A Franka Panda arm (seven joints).
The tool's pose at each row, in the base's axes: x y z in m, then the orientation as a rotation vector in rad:
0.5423, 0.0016, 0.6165, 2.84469, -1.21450, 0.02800
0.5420, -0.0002, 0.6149, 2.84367, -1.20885, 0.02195
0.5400, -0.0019, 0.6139, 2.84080, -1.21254, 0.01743
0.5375, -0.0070, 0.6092, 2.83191, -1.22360, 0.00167
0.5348, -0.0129, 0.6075, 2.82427, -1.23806, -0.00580
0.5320, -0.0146, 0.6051, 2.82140, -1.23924, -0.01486
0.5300, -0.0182, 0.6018, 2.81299, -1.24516, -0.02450
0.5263, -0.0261, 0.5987, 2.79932, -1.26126, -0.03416
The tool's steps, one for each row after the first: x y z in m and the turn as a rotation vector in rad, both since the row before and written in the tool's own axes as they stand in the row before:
0.0010, 0.0014, 0.0017, -0.00442, -0.00227, -0.00323
-0.0002, 0.0026, 0.0011, -0.00232, -0.00227, 0.00284
0.0018, 0.0051, 0.0050, -0.00768, -0.00806, 0.00856
0.0024, 0.0059, 0.0021, -0.00317, -0.00423, 0.01043
-0.0007, 0.0031, 0.0026, -0.00432, -0.00457, 0.00128
0.0012, 0.0037, 0.0035, -0.00737, -0.00381, 0.00555
0.0033, 0.0078, 0.0037, -0.00796, -0.00385, 0.01302

